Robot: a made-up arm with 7 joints. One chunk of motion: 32 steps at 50 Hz.
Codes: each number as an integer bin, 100 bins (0 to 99) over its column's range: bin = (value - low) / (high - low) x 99, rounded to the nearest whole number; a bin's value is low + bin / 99 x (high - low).
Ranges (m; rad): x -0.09..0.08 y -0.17..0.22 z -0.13..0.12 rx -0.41..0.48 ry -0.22..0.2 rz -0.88..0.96
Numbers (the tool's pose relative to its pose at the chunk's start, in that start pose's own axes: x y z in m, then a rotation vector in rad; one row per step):
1: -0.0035 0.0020 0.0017 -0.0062 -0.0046 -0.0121
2: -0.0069 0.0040 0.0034 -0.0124 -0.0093 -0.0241
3: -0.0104 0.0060 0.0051 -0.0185 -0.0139 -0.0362
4: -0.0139 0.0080 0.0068 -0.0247 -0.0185 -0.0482
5: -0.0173 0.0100 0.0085 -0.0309 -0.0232 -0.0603
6: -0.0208 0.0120 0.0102 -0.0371 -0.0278 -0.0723
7: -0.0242 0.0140 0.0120 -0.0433 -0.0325 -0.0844
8: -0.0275 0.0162 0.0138 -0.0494 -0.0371 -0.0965
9: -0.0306 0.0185 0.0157 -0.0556 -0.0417 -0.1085
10: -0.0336 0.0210 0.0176 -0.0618 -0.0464 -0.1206
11: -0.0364 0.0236 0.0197 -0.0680 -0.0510 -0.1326
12: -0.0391 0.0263 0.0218 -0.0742 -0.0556 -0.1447
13: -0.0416 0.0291 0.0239 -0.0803 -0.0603 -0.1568
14: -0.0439 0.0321 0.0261 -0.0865 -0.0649 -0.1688
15: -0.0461 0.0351 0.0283 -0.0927 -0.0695 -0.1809
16: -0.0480 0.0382 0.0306 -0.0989 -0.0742 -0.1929
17: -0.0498 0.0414 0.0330 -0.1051 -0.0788 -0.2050
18: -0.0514 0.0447 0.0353 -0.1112 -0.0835 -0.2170
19: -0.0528 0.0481 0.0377 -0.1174 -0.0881 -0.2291
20: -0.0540 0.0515 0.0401 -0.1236 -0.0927 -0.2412
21: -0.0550 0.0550 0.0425 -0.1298 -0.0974 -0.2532
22: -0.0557 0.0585 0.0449 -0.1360 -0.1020 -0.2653
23: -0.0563 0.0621 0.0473 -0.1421 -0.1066 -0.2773
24: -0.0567 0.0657 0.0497 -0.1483 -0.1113 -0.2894
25: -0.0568 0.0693 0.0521 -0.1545 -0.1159 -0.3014
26: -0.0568 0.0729 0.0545 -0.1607 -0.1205 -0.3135
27: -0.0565 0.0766 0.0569 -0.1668 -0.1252 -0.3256
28: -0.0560 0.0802 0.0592 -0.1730 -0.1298 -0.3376
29: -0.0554 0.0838 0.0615 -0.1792 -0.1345 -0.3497
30: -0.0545 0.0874 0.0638 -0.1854 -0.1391 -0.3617
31: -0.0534 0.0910 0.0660 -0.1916 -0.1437 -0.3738
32: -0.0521 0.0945 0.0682 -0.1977 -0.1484 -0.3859
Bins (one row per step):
1: 50 44 52 45 51 47
2: 48 44 53 44 50 46
3: 46 45 53 44 49 45
4: 44 45 54 43 47 45
5: 42 46 55 42 46 44
6: 40 46 56 41 45 43
7: 38 47 56 41 44 43
8: 36 47 57 40 43 42
9: 35 48 58 39 42 42
10: 33 48 58 39 41 41
11: 31 49 59 38 40 40
12: 30 50 60 37 39 40
13: 28 51 61 37 38 39
14: 27 51 62 36 37 38
15: 26 52 63 35 35 38
16: 24 53 64 35 34 37
17: 23 54 65 34 33 36
18: 22 55 65 33 32 36
19: 22 55 66 33 31 35
20: 21 56 67 32 30 34
21: 20 57 68 31 29 34
22: 20 58 69 30 28 33
23: 20 59 70 30 27 32
24: 19 60 71 29 26 32
25: 19 61 72 28 25 31
26: 19 62 73 28 23 30
27: 20 63 74 27 22 30
28: 20 64 75 26 21 29
29: 20 64 76 26 20 29
30: 21 65 77 25 19 28
31: 21 66 78 24 18 27
32: 22 67 78 24 17 27

